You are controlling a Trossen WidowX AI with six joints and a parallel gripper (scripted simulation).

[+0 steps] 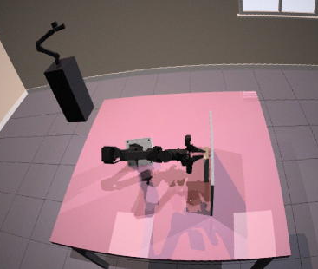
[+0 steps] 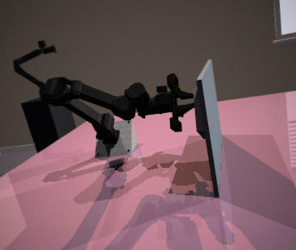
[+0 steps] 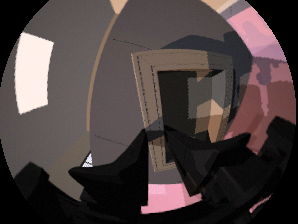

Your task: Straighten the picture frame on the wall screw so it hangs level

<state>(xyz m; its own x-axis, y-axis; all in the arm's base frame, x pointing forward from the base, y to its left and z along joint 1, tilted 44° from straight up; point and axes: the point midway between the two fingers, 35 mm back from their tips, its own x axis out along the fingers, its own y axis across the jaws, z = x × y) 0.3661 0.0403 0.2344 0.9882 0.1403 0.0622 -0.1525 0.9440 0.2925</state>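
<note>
Right now the picture frame is 50 mm below my gripper tip, 30 mm to the right of it and 10 mm ahead of it. The rest, counted from my gripper tip: thin wall panel 50 mm below, 20 mm to the right, 20 mm ahead.
</note>
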